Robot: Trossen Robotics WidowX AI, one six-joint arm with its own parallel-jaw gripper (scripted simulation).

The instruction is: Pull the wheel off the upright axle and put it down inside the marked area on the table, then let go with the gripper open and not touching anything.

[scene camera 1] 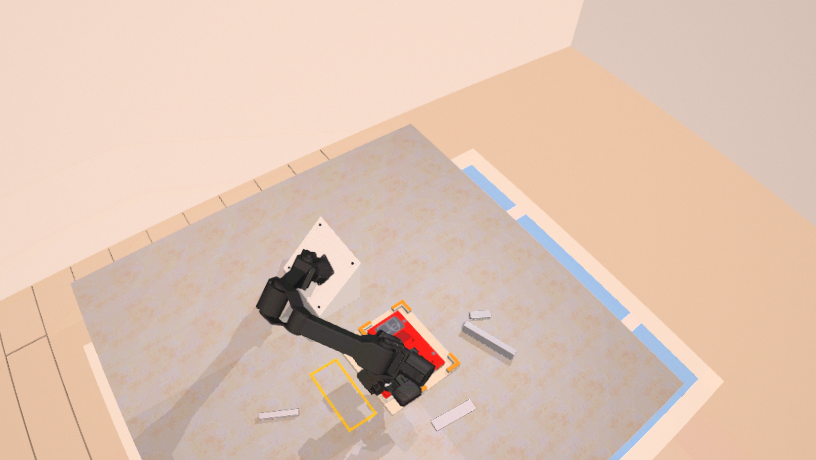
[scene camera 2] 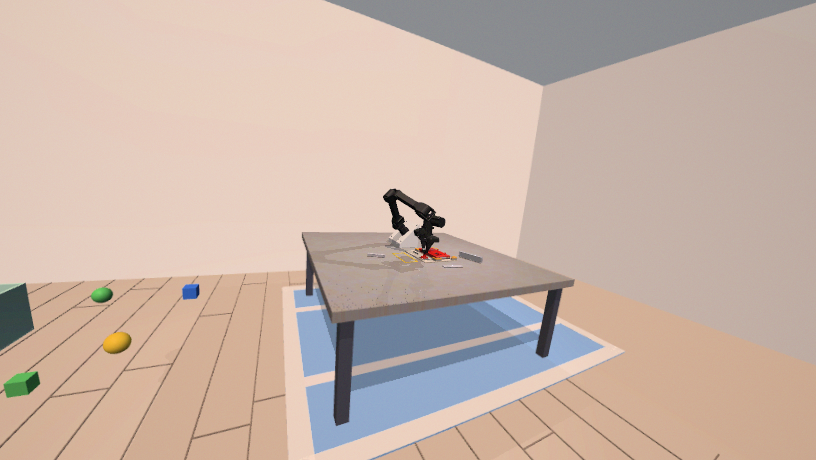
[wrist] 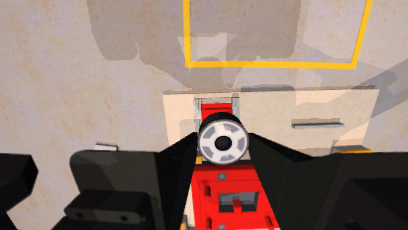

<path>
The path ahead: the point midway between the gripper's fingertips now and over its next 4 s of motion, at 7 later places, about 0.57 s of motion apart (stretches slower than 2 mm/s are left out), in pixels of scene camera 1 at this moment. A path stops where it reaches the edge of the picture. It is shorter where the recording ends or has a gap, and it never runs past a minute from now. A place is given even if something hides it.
My gripper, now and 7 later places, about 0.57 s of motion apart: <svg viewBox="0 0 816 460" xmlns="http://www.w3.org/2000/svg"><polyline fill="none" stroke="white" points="388,382 388,382 388,380 388,379 384,375 363,377 343,376 342,383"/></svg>
</path>
